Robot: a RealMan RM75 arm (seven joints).
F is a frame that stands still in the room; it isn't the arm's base.
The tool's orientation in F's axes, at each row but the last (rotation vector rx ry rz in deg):
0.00, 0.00, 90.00
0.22, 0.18, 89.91
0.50, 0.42, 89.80
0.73, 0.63, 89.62
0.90, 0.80, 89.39
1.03, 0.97, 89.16
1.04, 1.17, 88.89
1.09, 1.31, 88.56
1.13, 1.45, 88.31
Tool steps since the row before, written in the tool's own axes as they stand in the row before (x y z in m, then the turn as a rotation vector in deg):
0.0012, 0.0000, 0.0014, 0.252, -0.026, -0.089
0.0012, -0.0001, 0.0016, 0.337, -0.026, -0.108
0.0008, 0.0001, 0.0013, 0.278, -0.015, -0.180
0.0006, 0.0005, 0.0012, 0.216, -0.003, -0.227
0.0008, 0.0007, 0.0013, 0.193, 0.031, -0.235
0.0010, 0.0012, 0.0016, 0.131, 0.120, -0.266
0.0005, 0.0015, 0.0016, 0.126, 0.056, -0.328
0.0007, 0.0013, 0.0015, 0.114, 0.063, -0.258
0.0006, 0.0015, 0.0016, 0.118, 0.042, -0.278
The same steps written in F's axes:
0.0000, 0.0012, 0.0014, 0.026, 0.252, -0.089
0.0001, 0.0012, 0.0016, 0.026, 0.337, -0.108
-0.0001, 0.0008, 0.0013, 0.014, 0.278, -0.180
-0.0005, 0.0006, 0.0012, 0.001, 0.216, -0.227
-0.0007, 0.0008, 0.0013, -0.033, 0.194, -0.234
-0.0011, 0.0010, 0.0016, -0.124, 0.133, -0.263
-0.0015, 0.0005, 0.0016, -0.062, 0.127, -0.327
-0.0012, 0.0007, 0.0015, -0.067, 0.115, -0.257
-0.0014, 0.0006, 0.0016, -0.047, 0.118, -0.277

